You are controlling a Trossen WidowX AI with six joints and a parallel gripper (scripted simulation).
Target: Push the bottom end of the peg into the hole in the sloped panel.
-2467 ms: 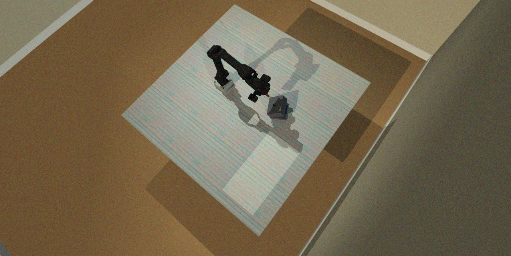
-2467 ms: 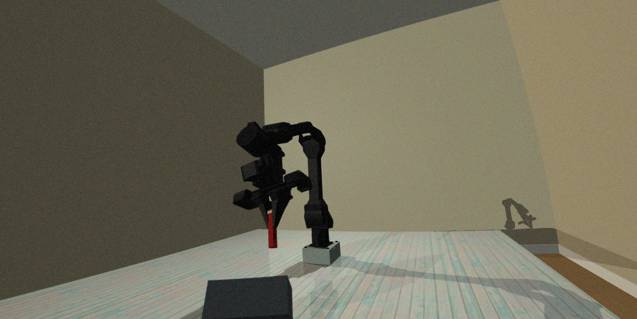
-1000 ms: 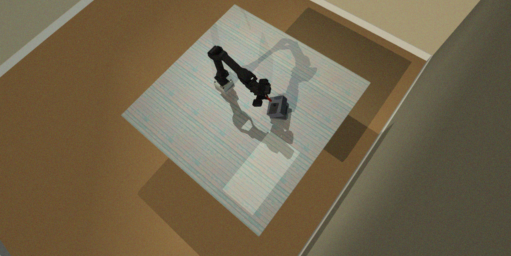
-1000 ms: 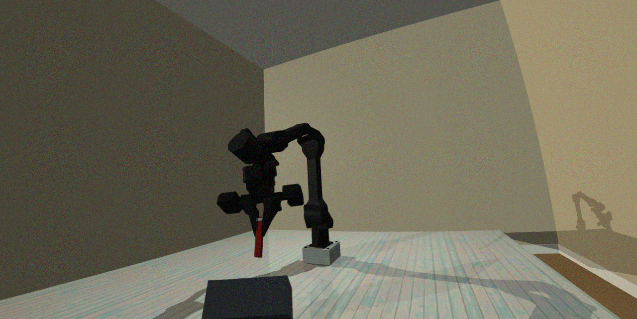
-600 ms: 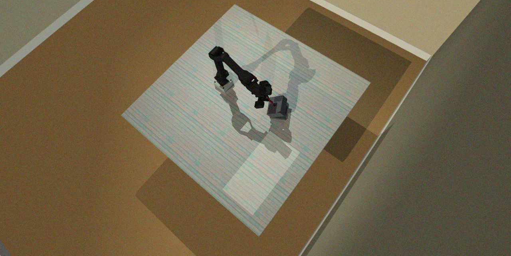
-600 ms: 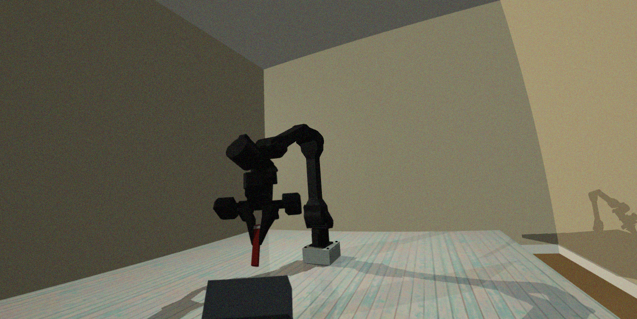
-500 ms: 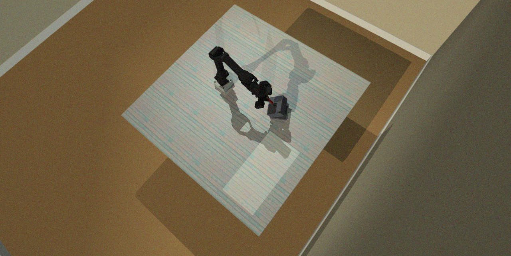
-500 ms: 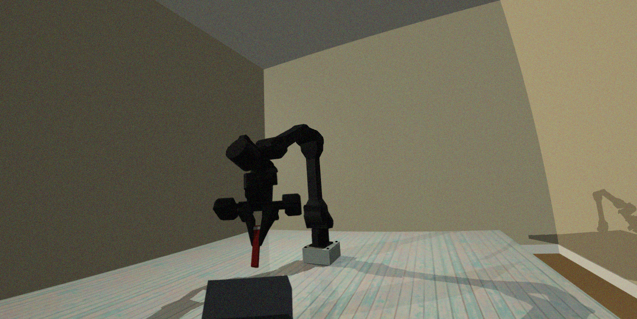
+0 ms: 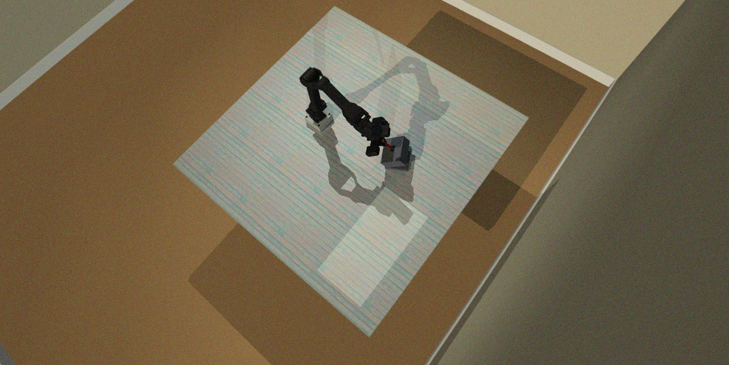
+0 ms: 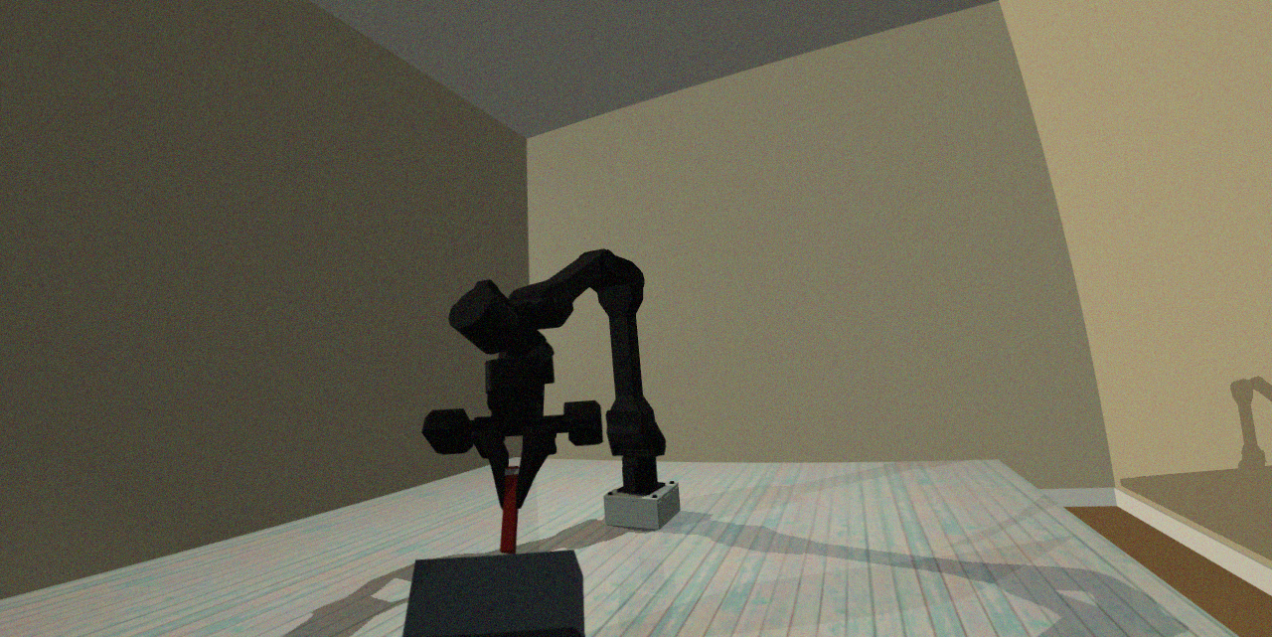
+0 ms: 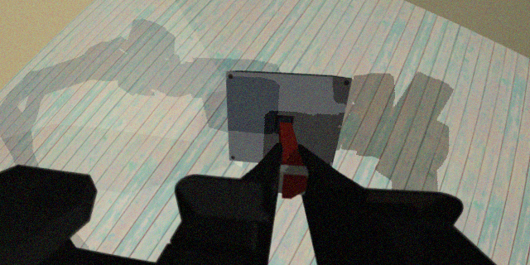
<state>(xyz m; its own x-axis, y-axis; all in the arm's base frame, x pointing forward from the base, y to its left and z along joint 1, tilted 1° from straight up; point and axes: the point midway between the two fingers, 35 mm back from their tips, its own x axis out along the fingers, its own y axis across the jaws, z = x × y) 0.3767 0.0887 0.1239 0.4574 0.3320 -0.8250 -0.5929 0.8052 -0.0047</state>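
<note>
My gripper tip is now 30 mm short of the sloped panel, 30 mm to the right of it and 70 mm above it. Also, from my gripper tip: red square peg: 10 mm behind, 10 mm above.
</note>
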